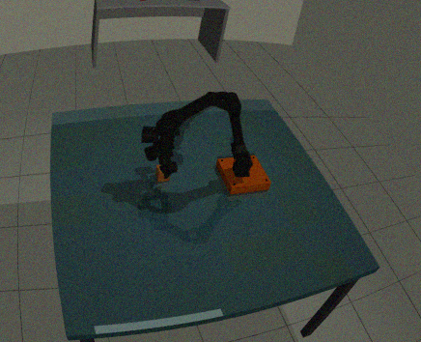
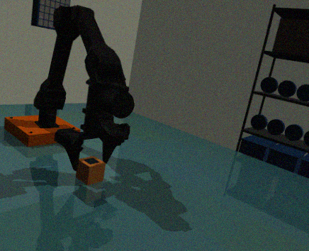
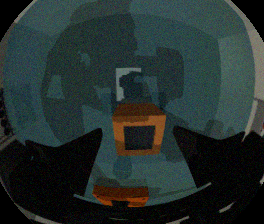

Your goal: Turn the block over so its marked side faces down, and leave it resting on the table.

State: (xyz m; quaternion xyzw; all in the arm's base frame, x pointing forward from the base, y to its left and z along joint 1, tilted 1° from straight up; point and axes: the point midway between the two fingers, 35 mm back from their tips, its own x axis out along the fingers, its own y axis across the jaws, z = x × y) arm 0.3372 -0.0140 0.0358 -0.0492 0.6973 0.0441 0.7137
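Right now the orange block is right at my gripper tip.
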